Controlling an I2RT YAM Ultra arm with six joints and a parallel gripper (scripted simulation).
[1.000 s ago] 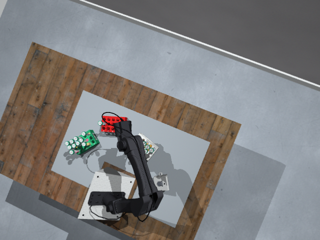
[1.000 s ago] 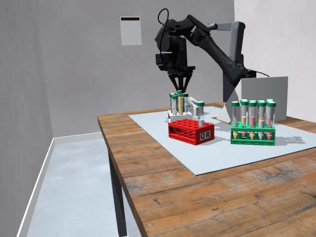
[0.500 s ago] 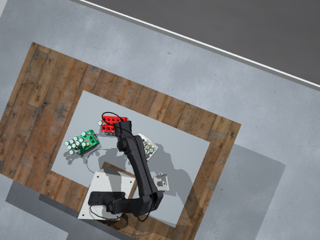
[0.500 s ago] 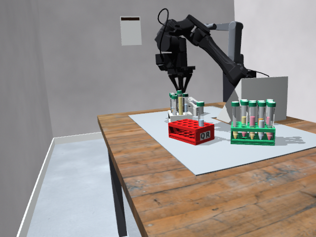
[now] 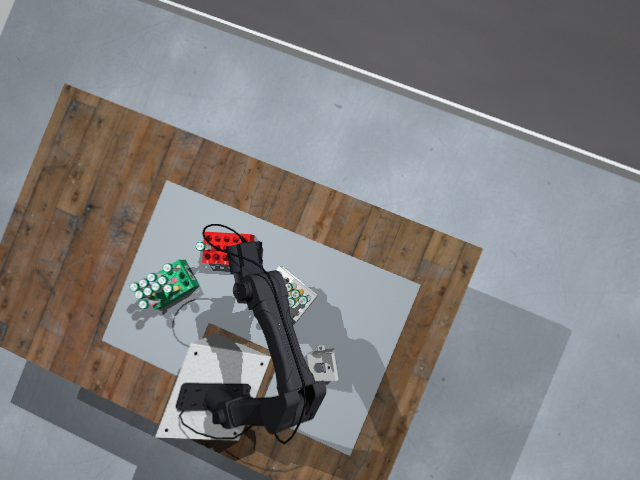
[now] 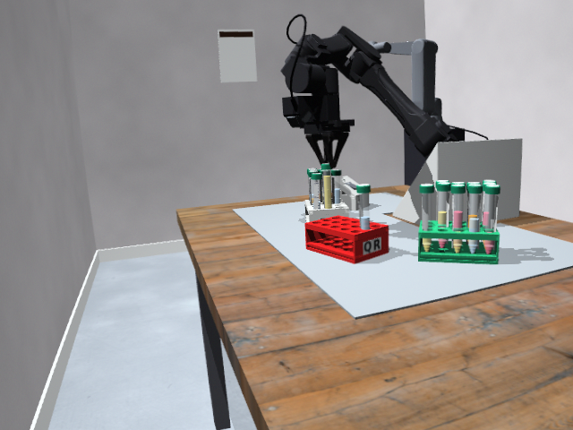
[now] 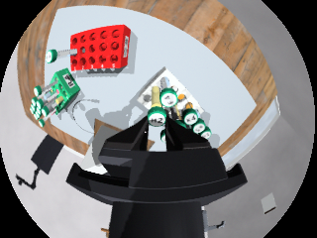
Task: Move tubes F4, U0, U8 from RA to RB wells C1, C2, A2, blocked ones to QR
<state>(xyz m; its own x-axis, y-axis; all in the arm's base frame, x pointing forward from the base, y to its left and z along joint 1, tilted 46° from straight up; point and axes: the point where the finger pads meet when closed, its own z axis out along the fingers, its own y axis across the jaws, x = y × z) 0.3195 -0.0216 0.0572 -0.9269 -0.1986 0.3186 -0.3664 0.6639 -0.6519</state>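
Now: hand 6 cm above the tube with yellow filling and 1 cm short of it. Also, from my hand: red rack QR 16 cm to the left, 12 cm below, 5 cm ahead; then tube 20 cm to the left, 8 cm below, 4 cm ahead; then white rack RB 12 cm below, 4 cm to the right, 1 cm behind.
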